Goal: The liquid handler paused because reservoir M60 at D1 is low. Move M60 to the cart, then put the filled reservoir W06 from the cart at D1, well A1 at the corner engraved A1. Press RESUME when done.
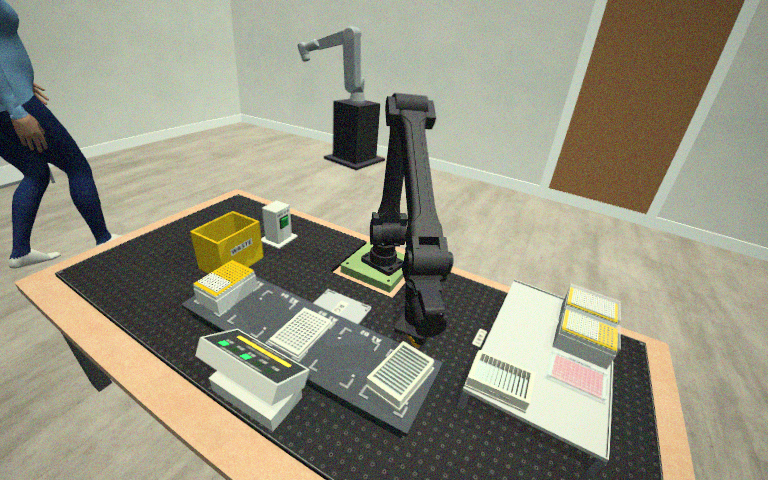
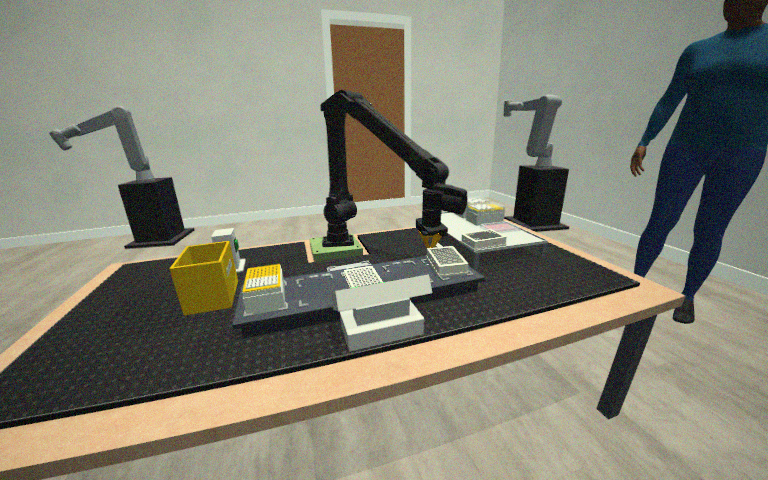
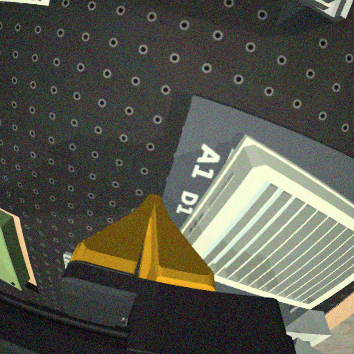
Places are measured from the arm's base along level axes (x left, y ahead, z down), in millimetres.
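Pixels of known places: gripper, fingertip midpoint: (image 1: 416, 345) (image 3: 152, 201); arm's base, origin of the base link: (image 1: 382, 263) (image 2: 338, 242).
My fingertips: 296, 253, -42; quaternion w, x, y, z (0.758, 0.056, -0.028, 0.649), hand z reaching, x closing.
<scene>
Ahead of a thing's pixels: the offset from my fingertips to its top centre, as dx, dy, dz. "*": to the spot under its first point. Level surfaces: height alone.
A white, slotted reservoir @(+22, +91, -26) (image 1: 400, 370) (image 2: 447, 259) (image 3: 285, 225) sits at D1 on the dark deck @(dz +10) (image 1: 340, 362) (image 2: 317, 291) (image 3: 220, 122), its end beside the engraved A1 and D1. Its name label is not readable. A second slotted reservoir @(+194, -27, -33) (image 1: 501, 384) (image 2: 483, 240) sits on the near left corner of the white cart (image 1: 526, 316). My gripper (image 1: 416, 341) (image 2: 431, 243) (image 3: 152, 201) is shut and empty, pointing down beside the D1 reservoir on the arm-base side. Whether its tips touch anything is unclear. A white box with a green button (image 1: 277, 223) (image 2: 225, 243) stands near the back edge.
The cart also holds tip racks @(+314, -266, -72) (image 1: 590, 331) (image 2: 484, 212) and a pink plate @(+327, -159, -16) (image 1: 577, 375). A white well plate @(-226, +146, -4) (image 1: 300, 331) and a tip rack @(-471, +189, -55) (image 1: 223, 285) (image 2: 263, 288) sit on the deck. A yellow waste bin @(-655, +71, -77) (image 1: 227, 243) (image 2: 203, 280) and a display console @(* -177, +304, -71) (image 1: 252, 362) (image 2: 382, 325) stand nearby.
</scene>
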